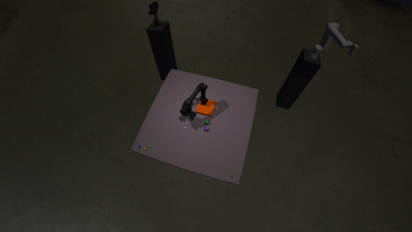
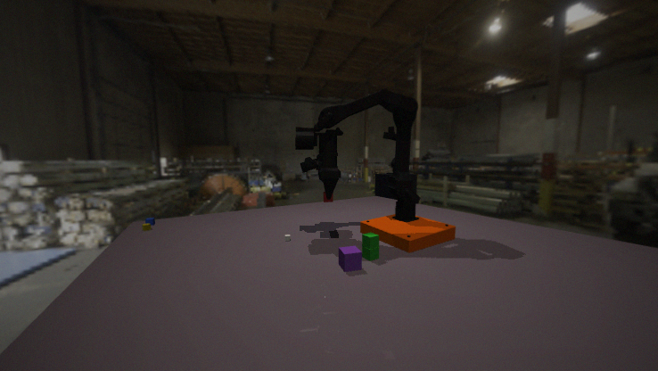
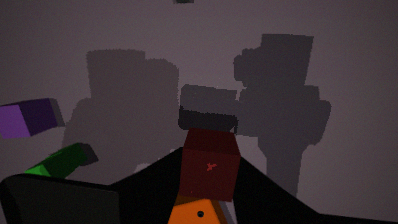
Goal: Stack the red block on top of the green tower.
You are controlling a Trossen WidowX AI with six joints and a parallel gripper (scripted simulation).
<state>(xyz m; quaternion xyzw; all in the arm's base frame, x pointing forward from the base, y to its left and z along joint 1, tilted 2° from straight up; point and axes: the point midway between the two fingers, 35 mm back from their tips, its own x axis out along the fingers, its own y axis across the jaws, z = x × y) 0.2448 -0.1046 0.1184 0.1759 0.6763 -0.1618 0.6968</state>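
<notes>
The purple cube lies 230 mm to the left of my gripper tip, 100 mm below it and 80 mm ahead of it. From my gripper tip the other things lie so: yellow cube (530 mm ahead, 390 mm to the right, 110 mm below); white cube (130 mm ahead, 110 mm below, 20 mm to the right); red block (10 mm above).
</notes>
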